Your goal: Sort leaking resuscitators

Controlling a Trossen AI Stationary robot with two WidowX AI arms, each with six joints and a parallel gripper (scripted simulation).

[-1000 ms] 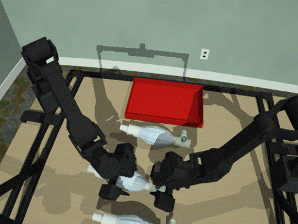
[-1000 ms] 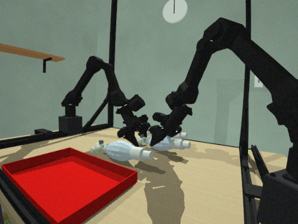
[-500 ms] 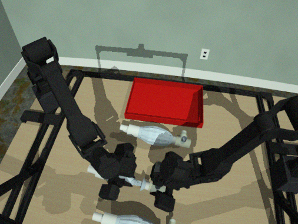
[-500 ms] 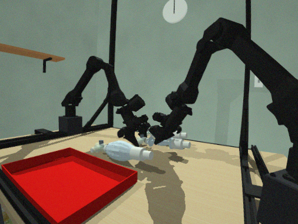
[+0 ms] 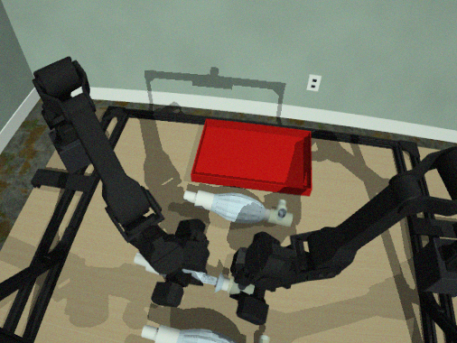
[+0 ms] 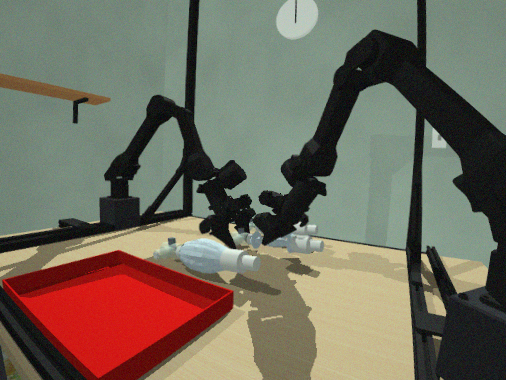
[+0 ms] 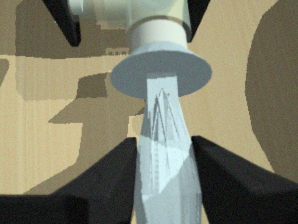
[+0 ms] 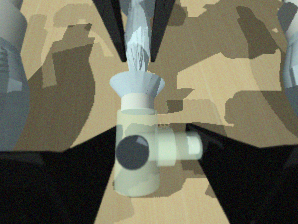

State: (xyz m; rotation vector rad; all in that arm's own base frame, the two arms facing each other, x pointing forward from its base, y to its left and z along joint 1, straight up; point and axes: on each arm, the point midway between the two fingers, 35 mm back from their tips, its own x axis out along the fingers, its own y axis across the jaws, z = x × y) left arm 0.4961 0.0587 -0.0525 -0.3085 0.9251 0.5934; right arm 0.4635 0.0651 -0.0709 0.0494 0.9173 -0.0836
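My left gripper is now 39 cm short of the red tray, 1 cm to the left of it and 5 cm above it.
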